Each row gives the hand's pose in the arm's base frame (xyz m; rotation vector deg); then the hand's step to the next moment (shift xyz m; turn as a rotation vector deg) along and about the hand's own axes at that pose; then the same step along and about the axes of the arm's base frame.
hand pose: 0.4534 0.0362 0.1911 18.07 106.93 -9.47
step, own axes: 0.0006 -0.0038 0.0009 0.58 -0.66 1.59
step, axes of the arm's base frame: -0.0005 -0.0038 -0.0010 1.08 -0.98 -1.08
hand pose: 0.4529 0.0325 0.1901 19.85 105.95 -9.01
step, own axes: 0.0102 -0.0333 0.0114 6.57 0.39 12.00
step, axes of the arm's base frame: -0.0028 -0.0331 -0.0154 9.29 -1.98 -9.85
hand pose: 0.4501 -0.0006 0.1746 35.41 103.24 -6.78
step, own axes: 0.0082 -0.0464 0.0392 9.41 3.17 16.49
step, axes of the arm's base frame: 0.0107 -0.0519 -0.0309 13.92 -0.33 -13.29
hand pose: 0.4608 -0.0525 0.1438 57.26 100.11 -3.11
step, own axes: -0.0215 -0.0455 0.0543 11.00 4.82 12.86
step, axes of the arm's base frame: 0.0141 -0.0683 -0.0248 12.08 3.42 -12.33
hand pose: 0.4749 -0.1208 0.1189 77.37 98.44 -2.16
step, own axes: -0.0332 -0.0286 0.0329 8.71 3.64 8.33
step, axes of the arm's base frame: -0.0026 -0.0536 -0.0109 8.27 3.61 -8.78
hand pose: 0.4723 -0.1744 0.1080 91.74 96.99 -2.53
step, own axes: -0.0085 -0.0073 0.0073 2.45 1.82 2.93
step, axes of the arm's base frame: -0.0035 -0.0123 -0.0038 3.30 0.87 -2.50
